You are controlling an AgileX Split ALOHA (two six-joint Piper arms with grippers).
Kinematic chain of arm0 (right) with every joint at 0, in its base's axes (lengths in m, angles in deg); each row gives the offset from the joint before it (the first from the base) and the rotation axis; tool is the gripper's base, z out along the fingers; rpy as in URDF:
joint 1: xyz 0 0 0.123 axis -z
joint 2: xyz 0 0 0 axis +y
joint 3: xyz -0.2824 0 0.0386 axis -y
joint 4: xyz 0.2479 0 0.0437 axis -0.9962 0 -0.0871
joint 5: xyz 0 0 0 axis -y
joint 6: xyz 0.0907 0 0.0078 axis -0.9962 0 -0.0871
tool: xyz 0 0 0 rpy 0 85 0
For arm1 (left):
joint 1: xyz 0 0 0.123 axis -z
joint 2: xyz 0 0 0 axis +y
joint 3: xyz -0.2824 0 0.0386 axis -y
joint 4: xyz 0.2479 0 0.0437 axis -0.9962 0 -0.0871
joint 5: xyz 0 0 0 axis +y
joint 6: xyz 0.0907 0 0.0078 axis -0.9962 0 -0.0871
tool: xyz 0 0 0 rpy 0 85 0
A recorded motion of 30 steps. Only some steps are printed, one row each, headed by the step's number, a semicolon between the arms.
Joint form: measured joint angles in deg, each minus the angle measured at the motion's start. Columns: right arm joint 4, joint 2, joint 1, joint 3, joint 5, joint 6; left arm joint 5, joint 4, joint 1, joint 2, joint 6, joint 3.
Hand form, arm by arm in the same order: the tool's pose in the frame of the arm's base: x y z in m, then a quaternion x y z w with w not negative. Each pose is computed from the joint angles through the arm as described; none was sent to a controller.
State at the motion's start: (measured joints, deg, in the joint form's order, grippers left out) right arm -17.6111 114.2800 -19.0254 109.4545 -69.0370 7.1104; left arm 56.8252 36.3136 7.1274 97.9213 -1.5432 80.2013
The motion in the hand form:
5: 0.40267 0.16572 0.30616 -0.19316 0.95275 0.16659 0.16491; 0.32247 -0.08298 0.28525 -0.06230 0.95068 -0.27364 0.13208
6: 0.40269 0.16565 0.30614 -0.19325 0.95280 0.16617 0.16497; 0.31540 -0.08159 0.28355 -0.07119 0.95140 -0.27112 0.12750
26: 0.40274 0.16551 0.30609 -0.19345 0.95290 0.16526 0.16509; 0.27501 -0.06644 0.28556 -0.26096 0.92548 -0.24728 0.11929
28: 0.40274 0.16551 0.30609 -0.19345 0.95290 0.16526 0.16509; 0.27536 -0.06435 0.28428 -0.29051 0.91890 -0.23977 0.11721
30: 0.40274 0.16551 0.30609 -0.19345 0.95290 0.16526 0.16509; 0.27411 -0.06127 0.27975 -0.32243 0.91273 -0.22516 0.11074
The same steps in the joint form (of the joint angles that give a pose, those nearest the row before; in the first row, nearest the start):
5: 0.24 0.00 0.00 0.00 0.00 0.00; 0.13 -2.66 0.00 -5.38 1.94 -7.70
6: 0.29 0.00 0.00 0.00 0.00 0.00; -0.10 -3.01 0.00 -6.67 2.96 -9.53
26: 0.39 0.00 0.00 0.00 0.00 0.00; -4.16 -10.27 0.00 -16.20 28.23 -18.80
28: 0.39 0.00 0.00 0.00 0.00 0.00; -4.57 -11.99 0.00 -16.20 32.53 -18.92
30: 0.39 0.00 0.00 0.00 0.00 0.00; -4.74 -14.44 0.00 -16.20 37.36 -19.62

